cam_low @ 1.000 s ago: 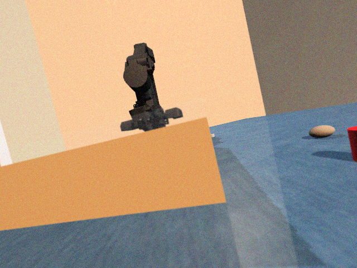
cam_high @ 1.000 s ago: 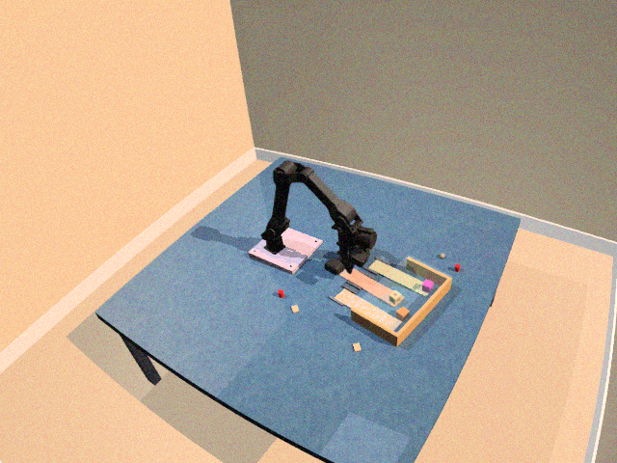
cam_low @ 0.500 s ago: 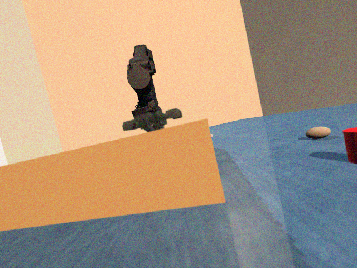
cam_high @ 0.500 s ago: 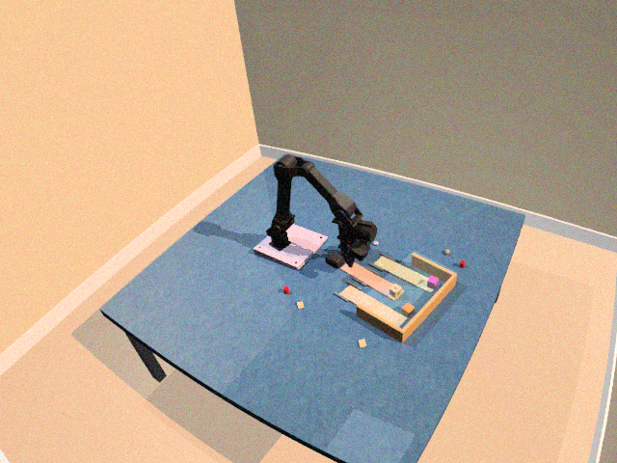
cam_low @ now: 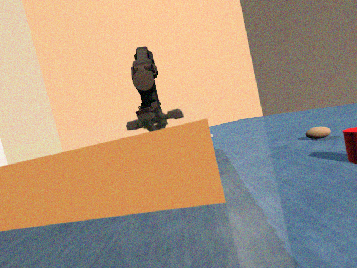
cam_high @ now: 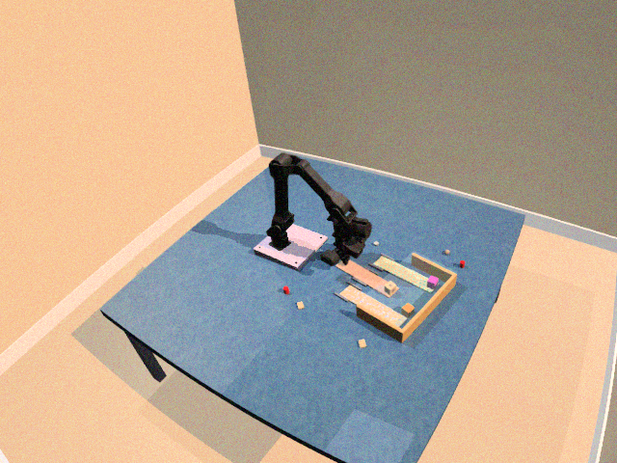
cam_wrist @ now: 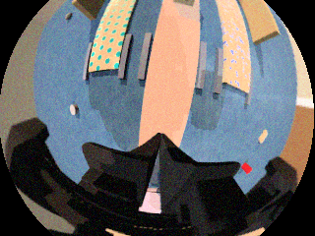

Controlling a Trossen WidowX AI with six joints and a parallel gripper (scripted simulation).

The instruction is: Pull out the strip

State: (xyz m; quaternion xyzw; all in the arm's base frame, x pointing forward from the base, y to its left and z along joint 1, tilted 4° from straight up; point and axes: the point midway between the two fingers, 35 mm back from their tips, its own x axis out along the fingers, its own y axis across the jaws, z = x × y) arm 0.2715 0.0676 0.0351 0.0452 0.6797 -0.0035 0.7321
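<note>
The salmon strip lies 10 cm ahead of my gripper tip and 1 cm to the right of it. From my gripper tip the other things lie so: labelled cube: 21 cm ahead, 2 cm to the right, 1 cm above; pebble: 28 cm ahead, 27 cm to the left.
</note>
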